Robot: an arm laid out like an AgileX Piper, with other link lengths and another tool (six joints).
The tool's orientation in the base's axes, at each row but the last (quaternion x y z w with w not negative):
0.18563, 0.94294, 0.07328, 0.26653
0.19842, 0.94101, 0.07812, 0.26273
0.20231, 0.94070, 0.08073, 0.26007
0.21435, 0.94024, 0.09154, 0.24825
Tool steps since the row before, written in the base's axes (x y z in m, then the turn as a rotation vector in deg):
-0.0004, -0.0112, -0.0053, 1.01, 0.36, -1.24
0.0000, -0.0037, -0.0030, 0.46, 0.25, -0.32
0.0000, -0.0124, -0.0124, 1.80, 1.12, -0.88
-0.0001, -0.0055, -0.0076, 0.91, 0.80, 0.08
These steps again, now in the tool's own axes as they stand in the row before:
-0.0015, -0.0117, 0.0038, -0.07, 0.35, 1.60
-0.0001, -0.0041, 0.0024, -0.11, 0.30, 0.52
0.0004, -0.0144, 0.0100, -0.53, 1.40, 1.74
0.0009, -0.0071, 0.0061, -0.39, 1.06, 0.44

